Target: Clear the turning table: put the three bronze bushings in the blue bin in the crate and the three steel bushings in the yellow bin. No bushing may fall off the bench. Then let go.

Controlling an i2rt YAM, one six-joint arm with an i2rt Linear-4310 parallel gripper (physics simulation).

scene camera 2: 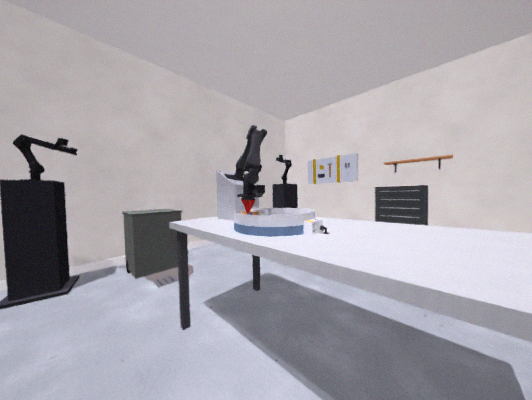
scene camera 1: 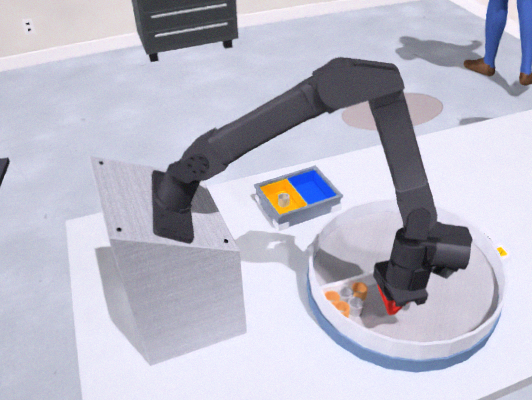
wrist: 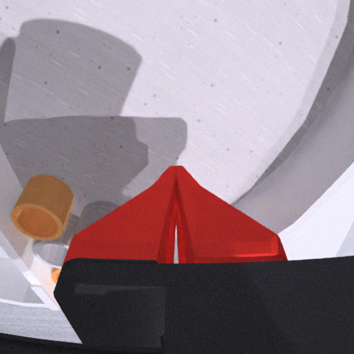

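Pixels of known places: gripper, fingertip midpoint: [scene camera 2: 247,213] [scene camera 1: 391,313]; arm's base at its link origin: [scene camera 2: 237,178] [scene camera 1: 170,206].
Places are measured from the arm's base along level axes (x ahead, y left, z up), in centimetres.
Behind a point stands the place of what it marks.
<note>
My gripper [scene camera 1: 392,312] {x 40.0, y -14.6, z -22.0 cm} [scene camera 2: 248,212] {x 40.0, y -14.6, z -22.0 cm} [wrist: 175,177] is shut and empty, with its red fingertips over the turning table [scene camera 1: 415,348] {x 41.9, y -22.9, z -22.4 cm} [scene camera 2: 270,230] {x 63.3, y -17.0, z -27.4 cm}, to the right of the bushings. Three bronze bushings [scene camera 1: 359,289] {x 36.1, y -5.7, z -24.2 cm} [scene camera 1: 332,297] {x 29.9, y -7.0, z -23.9 cm} [scene camera 1: 342,308] {x 31.2, y -10.0, z -24.1 cm} and two steel bushings [scene camera 1: 346,293] {x 33.0, y -6.4, z -24.0 cm} [scene camera 1: 355,306] stand clustered near its left wall. In the wrist view a bronze bushing [wrist: 50,192] is at the left; a steel bushing [wrist: 50,253] and another bronze bushing [wrist: 56,276] are partly hidden. One steel bushing [scene camera 1: 284,200] {x 26.1, y 29.1, z -27.1 cm} is in the yellow bin [scene camera 1: 272,189] {x 23.8, y 35.2, z -27.9 cm}. The blue bin [scene camera 1: 312,186] {x 35.2, y 36.3, z -29.5 cm} is empty.
The grey crate [scene camera 1: 300,216] {x 29.1, y 22.8, z -27.6 cm} stands behind and left of the turning table. A raised rim surrounds the turntable, and a pale divider [scene camera 1: 350,280] {x 33.9, y -5.5, z -21.1 cm} runs behind the bushings. The metal arm pedestal [scene camera 1: 185,300] {x 0.6, y -11.1, z -13.6 cm} is at the left. A small white box [scene camera 2: 313,226] {x 73.0, y -1.2, z -26.3 cm} stands beside the turntable.
</note>
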